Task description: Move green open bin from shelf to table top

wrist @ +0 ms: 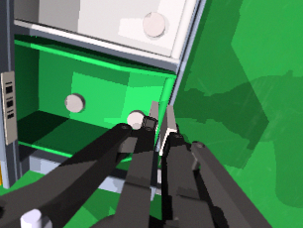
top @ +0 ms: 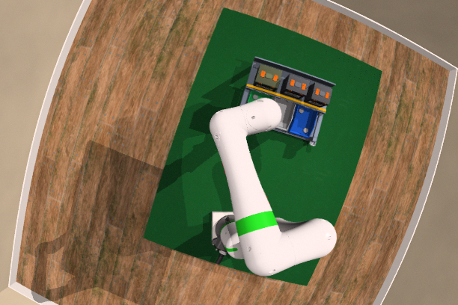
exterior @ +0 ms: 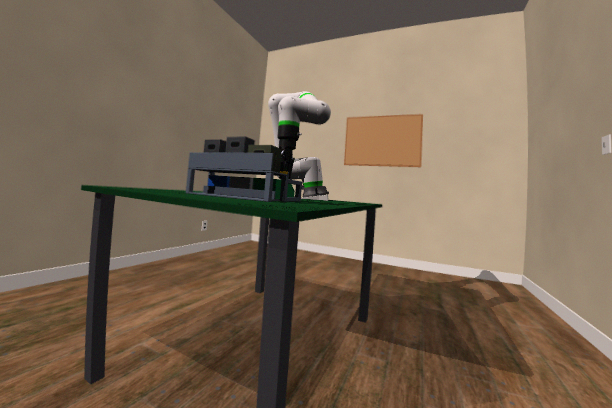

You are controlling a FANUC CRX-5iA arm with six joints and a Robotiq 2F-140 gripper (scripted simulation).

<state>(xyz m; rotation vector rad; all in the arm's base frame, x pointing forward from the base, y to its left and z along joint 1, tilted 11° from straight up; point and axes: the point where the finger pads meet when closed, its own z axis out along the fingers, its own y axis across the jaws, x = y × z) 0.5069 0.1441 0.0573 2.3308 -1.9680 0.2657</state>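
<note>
Right now my hand is 8 cm short of the green open bin, 2 cm above it and 1 cm to the right of it. The rest, counted from my hand: grey bin (10 cm to the right, 10 cm ahead, 2 cm below); then blue bin (21 cm to the right, 12 cm ahead, 2 cm below).
</note>
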